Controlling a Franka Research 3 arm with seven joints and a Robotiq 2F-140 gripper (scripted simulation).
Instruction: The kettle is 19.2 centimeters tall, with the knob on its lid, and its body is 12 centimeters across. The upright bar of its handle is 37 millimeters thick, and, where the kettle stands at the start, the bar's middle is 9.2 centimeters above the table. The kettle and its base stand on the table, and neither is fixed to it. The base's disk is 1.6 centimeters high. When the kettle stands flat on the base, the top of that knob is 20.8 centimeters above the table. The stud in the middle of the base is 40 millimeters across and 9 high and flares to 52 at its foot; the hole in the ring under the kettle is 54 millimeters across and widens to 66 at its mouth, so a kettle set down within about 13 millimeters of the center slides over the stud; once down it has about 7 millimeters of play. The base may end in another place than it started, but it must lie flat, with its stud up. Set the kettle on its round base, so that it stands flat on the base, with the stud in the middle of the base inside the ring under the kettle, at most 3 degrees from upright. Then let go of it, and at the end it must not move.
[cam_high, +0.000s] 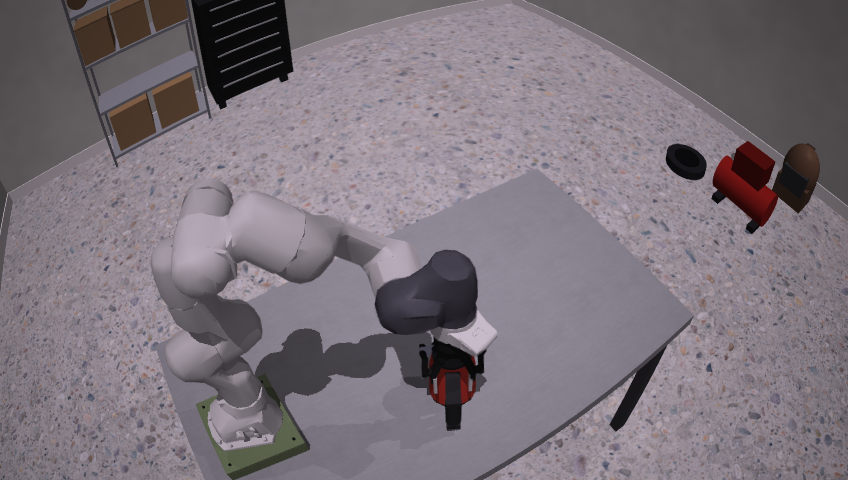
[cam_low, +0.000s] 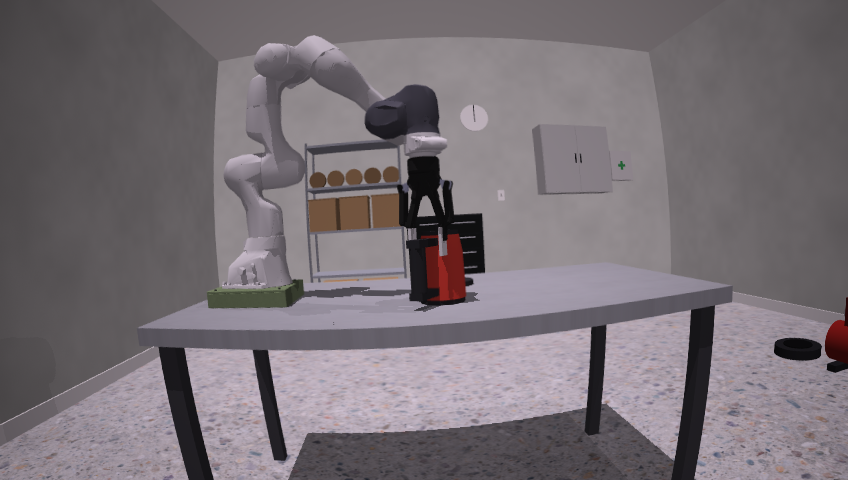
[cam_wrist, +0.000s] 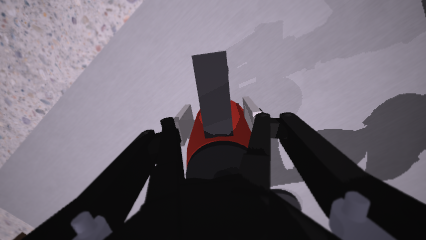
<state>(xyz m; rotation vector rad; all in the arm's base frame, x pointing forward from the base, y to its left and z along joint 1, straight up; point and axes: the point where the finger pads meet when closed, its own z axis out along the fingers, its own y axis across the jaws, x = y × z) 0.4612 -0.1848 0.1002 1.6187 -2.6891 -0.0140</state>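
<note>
Right now the red kettle is 2 cm ahead of my hand, 3 cm to the left of it and 5 cm below it. Also, from my hand: black round base (7 cm ahead, 36 cm to the left, 14 cm below).
</note>
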